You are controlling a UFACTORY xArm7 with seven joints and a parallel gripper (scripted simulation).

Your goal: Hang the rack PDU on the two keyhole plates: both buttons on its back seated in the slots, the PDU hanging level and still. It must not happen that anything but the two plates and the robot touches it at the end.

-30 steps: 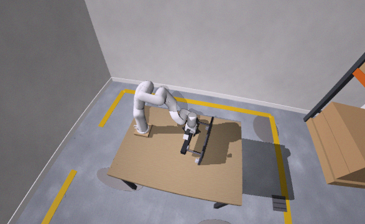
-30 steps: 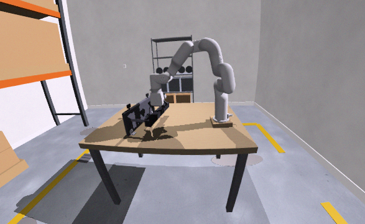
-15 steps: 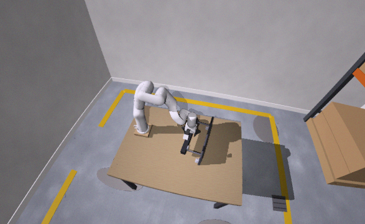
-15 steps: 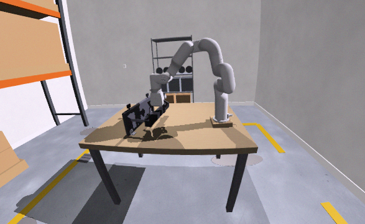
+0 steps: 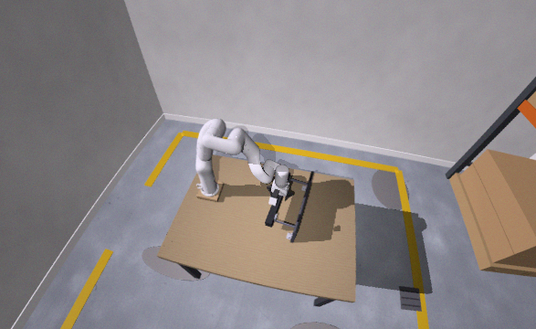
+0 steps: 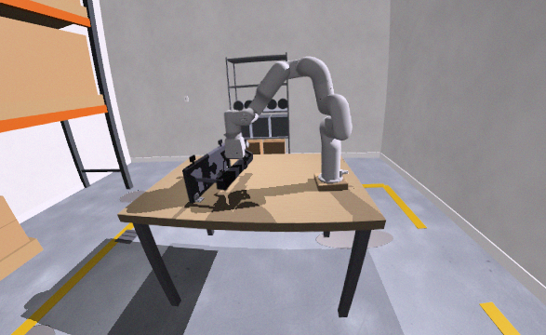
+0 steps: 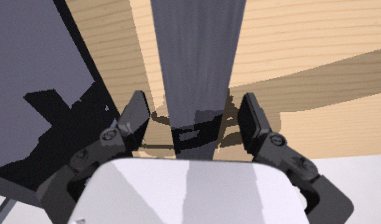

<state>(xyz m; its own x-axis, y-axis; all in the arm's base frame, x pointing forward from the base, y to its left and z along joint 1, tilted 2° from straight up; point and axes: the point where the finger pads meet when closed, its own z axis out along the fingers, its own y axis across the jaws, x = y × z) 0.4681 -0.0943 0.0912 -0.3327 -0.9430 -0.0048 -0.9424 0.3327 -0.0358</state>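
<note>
My hand is 20 mm short of the rack PDU, 10 mm to the left of it and 10 mm above it. Round my hand: panel 150 mm ahead, 50 mm to the right, 20 mm below.
</note>
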